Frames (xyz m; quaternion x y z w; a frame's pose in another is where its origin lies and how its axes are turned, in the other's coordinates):
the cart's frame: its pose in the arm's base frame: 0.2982 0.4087 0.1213 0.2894 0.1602 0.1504 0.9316
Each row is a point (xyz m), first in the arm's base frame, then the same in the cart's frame.
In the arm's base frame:
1: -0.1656 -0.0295 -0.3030
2: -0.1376 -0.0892 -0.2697
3: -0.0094 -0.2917 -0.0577
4: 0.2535 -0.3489 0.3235
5: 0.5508 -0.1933 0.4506
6: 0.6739 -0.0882 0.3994
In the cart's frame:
1: -0.4927 -0.5073 -0.2951
2: -0.4967 -0.5399 -0.2290
3: -0.5013 -0.5989 0.0855
4: -0.3657 -0.4692 0.5127
5: -0.0660 -0.3278 0.6502
6: 0.0953 -0.2983 0.6061

